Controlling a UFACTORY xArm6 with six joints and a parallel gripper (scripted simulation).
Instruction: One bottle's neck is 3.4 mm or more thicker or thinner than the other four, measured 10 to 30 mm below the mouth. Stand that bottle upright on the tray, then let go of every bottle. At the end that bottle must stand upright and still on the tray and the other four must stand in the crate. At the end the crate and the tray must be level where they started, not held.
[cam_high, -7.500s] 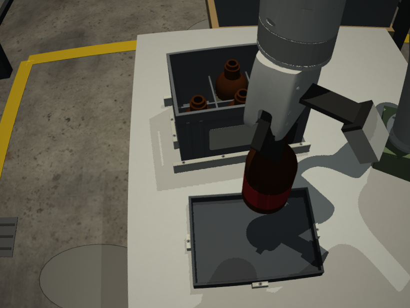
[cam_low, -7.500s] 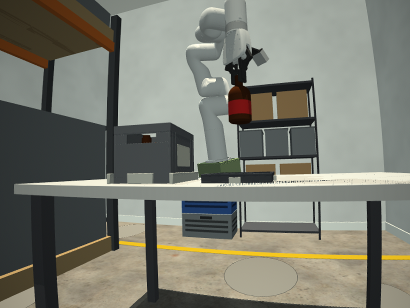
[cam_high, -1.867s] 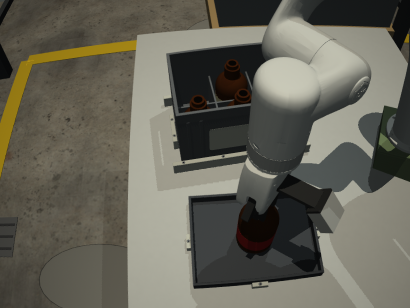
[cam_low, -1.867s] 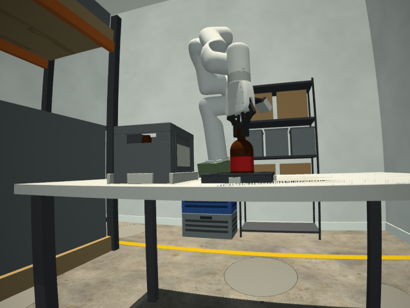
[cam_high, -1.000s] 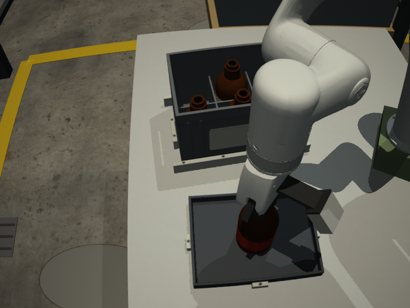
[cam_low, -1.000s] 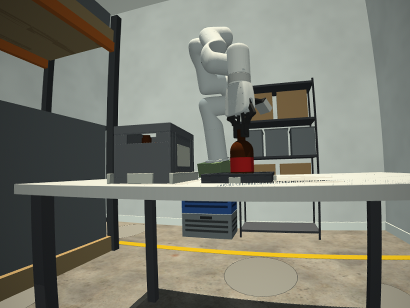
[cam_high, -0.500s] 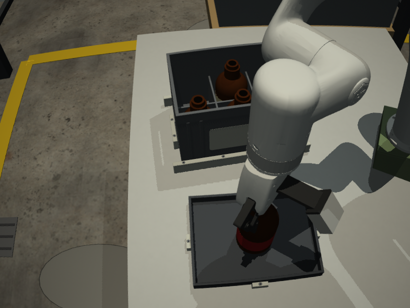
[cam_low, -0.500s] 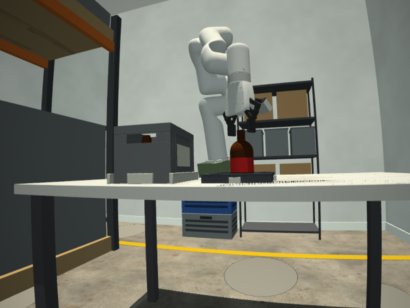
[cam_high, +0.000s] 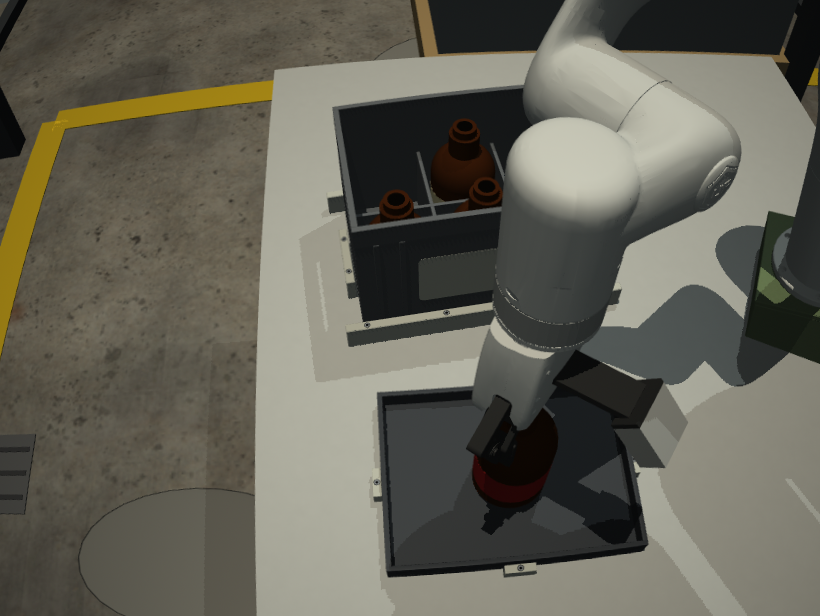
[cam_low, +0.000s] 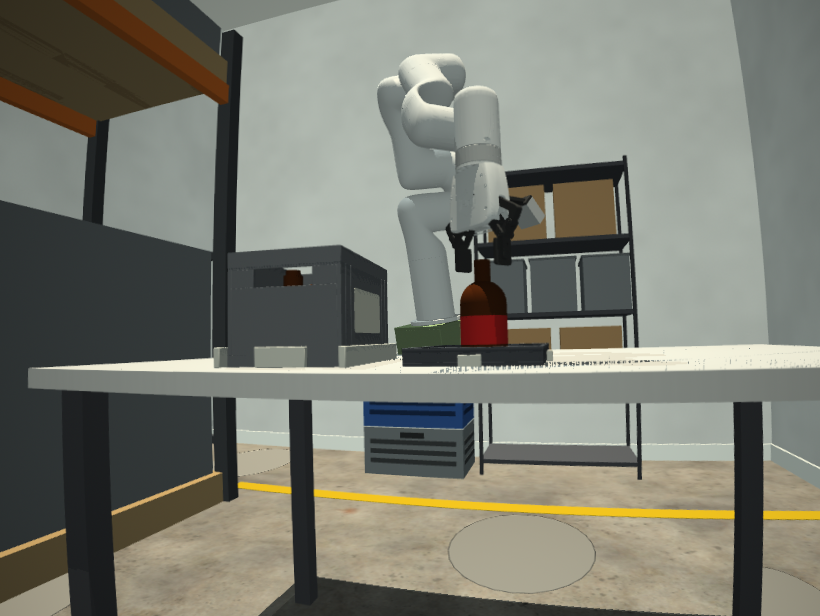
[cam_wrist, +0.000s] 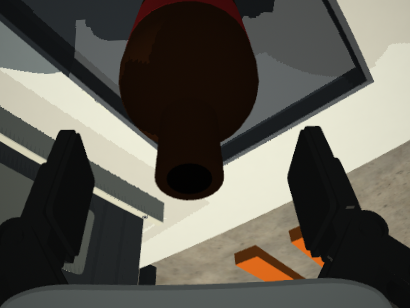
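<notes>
The glass bottle is 70 mm below my hand. Round my hand: dark tray: 140 mm below; dark crate: 290 mm to the right, 70 mm below.
</notes>
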